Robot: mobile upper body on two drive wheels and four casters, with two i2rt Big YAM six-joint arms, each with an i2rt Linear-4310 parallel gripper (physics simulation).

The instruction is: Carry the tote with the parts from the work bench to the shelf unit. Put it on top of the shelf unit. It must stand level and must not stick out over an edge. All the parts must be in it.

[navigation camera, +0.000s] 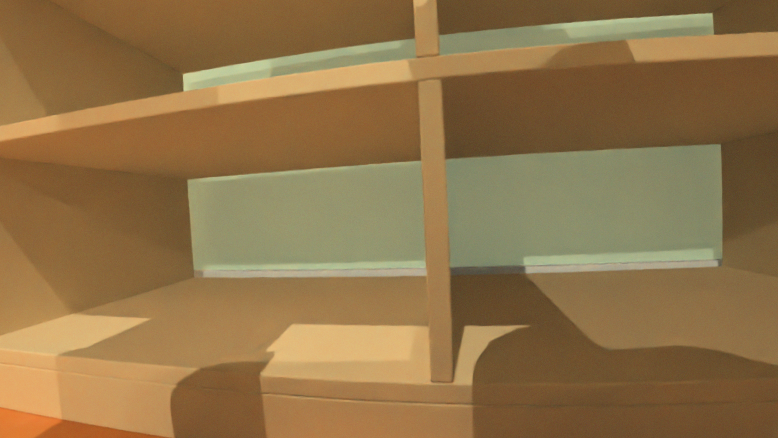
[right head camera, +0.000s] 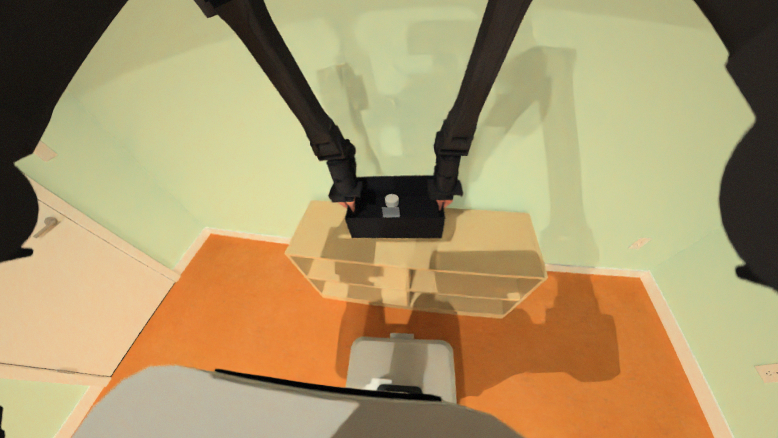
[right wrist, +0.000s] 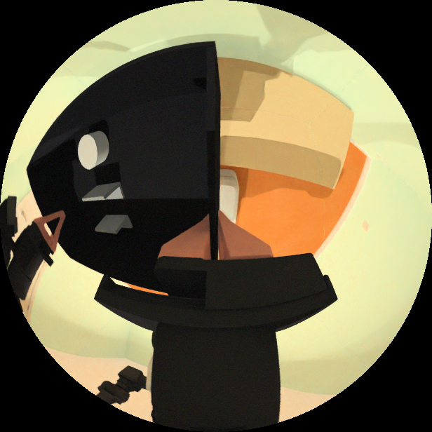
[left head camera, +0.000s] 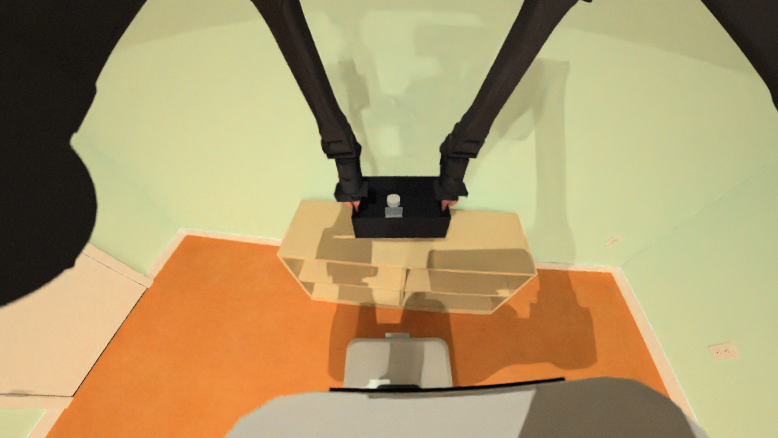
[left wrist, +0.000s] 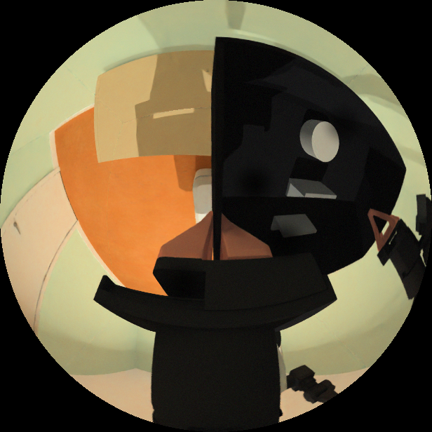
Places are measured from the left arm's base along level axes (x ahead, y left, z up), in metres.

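Where they show: left gripper, fingertip midpoint: (right head camera: 353,211) (left head camera: 356,210); right gripper, fingertip midpoint: (right head camera: 440,209) (left head camera: 443,209).
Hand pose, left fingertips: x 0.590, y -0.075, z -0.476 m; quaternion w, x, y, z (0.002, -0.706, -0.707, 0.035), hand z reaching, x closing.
Observation:
Things, the pixels of their centre, and the offset from my left fingertips.
- pale cylinder, body centre: (right head camera: 391,200) (left head camera: 393,200) dx +0.083, dy -0.126, dz -0.036 m
- grey block, body centre: (right head camera: 390,213) (left head camera: 394,213) dx +0.010, dy -0.127, dz -0.027 m
- centre divider, body centre: (navigation camera: 431,222) dx +0.143, dy -0.195, dz -0.731 m
The black tote (left head camera: 401,209) hangs between my two grippers over the top of the tan shelf unit (left head camera: 407,255), left of its middle. I cannot tell whether it touches the top. Inside lie a pale cylinder (left head camera: 392,199) and a grey block (left head camera: 393,212). The left wrist view shows the cylinder (left wrist: 319,141) and two grey blocks (left wrist: 310,188). My left gripper (left head camera: 354,205) is shut on the tote's thin left wall, seen between the fingers in the left wrist view (left wrist: 213,238). My right gripper (left head camera: 445,205) is shut on the right wall, seen in the right wrist view (right wrist: 213,238).
The shelf unit stands against the green wall. My base (left head camera: 397,361) is close in front of it on the orange floor. The navigation camera shows its open compartments and centre divider (navigation camera: 435,217) close up. A door (left head camera: 59,327) is at the left.

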